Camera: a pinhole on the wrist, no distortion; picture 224 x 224 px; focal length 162.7 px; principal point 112.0 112.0 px. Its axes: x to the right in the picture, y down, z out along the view. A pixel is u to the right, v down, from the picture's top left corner.
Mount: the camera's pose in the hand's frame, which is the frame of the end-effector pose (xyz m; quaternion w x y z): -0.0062 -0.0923 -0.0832 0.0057 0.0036 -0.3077 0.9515
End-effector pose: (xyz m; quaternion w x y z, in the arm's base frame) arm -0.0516 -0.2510 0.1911 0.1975 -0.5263 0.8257 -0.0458
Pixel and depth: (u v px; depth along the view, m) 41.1 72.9 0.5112
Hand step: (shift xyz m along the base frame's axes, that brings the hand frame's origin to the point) 0.3194 -0.2719 -0.3456
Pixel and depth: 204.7 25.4 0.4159
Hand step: 0.3638 0.1948 -0.2441
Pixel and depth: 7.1 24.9 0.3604
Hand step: 0.1618 -0.2275 -0.3149
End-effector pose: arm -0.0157 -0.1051 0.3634 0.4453 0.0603 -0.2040 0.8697
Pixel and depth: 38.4 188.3 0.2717
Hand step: 0.2105 0.2470 0.1960
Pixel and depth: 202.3 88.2 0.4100
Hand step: 0.3412 -0.1442 0.2792
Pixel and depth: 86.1 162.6 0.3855
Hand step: 0.2874 0.1927 0.2851
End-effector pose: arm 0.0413 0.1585 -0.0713 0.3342 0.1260 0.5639 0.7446
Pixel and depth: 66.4 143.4 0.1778
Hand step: 0.0700 0.0901 -0.2025
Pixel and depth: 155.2 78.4 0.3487
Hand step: 0.2933 0.1548 -0.1204
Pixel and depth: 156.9 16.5 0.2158
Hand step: 0.1823 0.1015 -0.0394
